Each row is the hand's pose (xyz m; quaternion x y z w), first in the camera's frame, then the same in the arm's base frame.
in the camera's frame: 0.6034 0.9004 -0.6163 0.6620 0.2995 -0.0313 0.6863
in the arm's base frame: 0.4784 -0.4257 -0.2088 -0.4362 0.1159 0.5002 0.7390
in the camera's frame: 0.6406 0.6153 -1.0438 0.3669 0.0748 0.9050 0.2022
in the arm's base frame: 0.7917 -0.1649 0.1063 0.4998 -0.7102 -0.4519 0.2038
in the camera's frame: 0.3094 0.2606 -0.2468 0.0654 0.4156 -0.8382 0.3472
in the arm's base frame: -0.0468 -0.4629 0.3871 -0.0585 -0.5556 -0.2338 0.7958
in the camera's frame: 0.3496 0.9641 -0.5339 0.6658 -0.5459 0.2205 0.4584
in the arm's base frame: 0.4406 -0.6912 -0.1508 0.0789 0.1819 0.9679 0.1545
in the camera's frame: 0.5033 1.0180 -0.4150 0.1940 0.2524 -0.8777 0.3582
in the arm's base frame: 0.3324 -0.6115 -0.3012 0.0768 -0.5507 -0.0741 0.8278
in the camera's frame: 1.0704 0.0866 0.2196 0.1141 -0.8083 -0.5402 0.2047
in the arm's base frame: -0.6037 0.1644 0.0359 0.6089 -0.5636 0.5549 0.0598
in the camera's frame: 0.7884 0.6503 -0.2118 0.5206 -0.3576 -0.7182 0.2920
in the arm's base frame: 0.0028 -0.2421 -0.1885 0.4732 -0.3765 0.4632 0.6479
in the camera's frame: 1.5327 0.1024 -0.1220 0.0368 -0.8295 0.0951 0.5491
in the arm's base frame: -0.3124 0.6297 -0.1352 -0.0922 0.3677 -0.8814 0.2818
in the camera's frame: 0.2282 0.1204 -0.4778 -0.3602 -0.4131 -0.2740 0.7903
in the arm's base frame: 0.1349 -0.4151 0.5976 0.2246 0.8418 -0.4853 0.0736
